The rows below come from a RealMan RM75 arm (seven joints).
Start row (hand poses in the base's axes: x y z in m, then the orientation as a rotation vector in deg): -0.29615, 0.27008, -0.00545, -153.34, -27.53, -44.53
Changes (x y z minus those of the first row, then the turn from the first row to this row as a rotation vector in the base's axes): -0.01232, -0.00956, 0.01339, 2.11, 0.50, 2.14; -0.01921, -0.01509, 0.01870, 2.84, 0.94, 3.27; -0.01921, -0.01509, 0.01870, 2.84, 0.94, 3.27; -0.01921, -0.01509, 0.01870, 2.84, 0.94, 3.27; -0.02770, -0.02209, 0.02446, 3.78, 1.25, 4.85; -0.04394, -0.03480, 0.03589, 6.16, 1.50, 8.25; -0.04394, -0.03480, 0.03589, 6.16, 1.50, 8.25; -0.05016, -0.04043, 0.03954, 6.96, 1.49, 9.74; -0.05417, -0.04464, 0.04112, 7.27, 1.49, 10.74; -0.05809, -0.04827, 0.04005, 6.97, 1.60, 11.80; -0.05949, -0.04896, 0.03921, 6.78, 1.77, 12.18; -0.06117, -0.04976, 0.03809, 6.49, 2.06, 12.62; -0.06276, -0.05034, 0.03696, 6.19, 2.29, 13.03; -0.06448, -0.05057, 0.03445, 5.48, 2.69, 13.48
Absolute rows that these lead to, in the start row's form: -0.30847, 0.26052, 0.00794, -150.58, -29.08, -43.32; -0.31536, 0.25499, 0.01325, -149.51, -30.04, -42.43; -0.31536, 0.25499, 0.01325, -149.51, -30.04, -42.43; -0.31536, 0.25499, 0.01325, -149.51, -30.04, -42.43; -0.32385, 0.24799, 0.01901, -147.99, -31.46, -41.61; -0.34009, 0.23528, 0.03044, -144.27, -34.37, -40.39; -0.34009, 0.23528, 0.03044, -144.27, -34.37, -40.39; -0.34631, 0.22965, 0.03409, -142.81, -35.76, -40.00; -0.35032, 0.22544, 0.03567, -142.03, -36.80, -39.73; -0.35424, 0.22181, 0.03460, -141.77, -38.22, -39.26; -0.35564, 0.22112, 0.03376, -141.79, -38.74, -38.91; -0.35732, 0.22032, 0.03264, -141.88, -39.36, -38.39; -0.35891, 0.21974, 0.03151, -141.98, -39.96, -37.95; -0.36063, 0.21951, 0.02900, -142.45, -40.79, -37.26
